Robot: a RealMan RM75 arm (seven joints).
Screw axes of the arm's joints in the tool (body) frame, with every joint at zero. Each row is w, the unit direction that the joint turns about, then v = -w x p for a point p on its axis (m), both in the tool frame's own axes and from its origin. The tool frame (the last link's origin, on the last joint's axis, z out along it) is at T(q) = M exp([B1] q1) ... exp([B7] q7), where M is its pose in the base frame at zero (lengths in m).
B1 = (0, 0, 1, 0, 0, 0)
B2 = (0, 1, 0, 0.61, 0, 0)
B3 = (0, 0, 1, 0, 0, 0)
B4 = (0, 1, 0, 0.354, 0, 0)
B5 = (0, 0, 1, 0, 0, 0)
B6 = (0, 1, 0, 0.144, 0, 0)
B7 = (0, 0, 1, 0, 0, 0)
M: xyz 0 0 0.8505 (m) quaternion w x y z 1 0 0 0
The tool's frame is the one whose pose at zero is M.
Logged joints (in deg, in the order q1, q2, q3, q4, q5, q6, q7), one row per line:
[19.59, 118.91, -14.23, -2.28, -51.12, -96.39, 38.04]
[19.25, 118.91, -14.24, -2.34, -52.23, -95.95, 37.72]
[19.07, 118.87, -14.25, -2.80, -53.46, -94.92, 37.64]
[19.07, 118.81, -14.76, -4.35, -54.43, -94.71, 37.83]
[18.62, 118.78, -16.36, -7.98, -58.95, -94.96, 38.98]
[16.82, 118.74, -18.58, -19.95, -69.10, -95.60, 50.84]
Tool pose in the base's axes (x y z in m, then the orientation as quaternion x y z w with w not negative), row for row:
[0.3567, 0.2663, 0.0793, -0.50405, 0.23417, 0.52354, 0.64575]
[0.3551, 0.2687, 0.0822, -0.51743, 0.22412, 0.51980, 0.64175]
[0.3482, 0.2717, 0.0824, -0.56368, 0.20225, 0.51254, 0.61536]
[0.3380, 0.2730, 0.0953, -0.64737, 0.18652, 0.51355, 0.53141]
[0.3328, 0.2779, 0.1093, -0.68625, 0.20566, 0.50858, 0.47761]
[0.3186, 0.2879, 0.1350, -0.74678, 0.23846, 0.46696, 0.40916]
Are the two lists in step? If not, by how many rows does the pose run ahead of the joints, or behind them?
The pose runs 2 rows ahead of the joints: the pose in row i belongs to the joints in row i + 2.
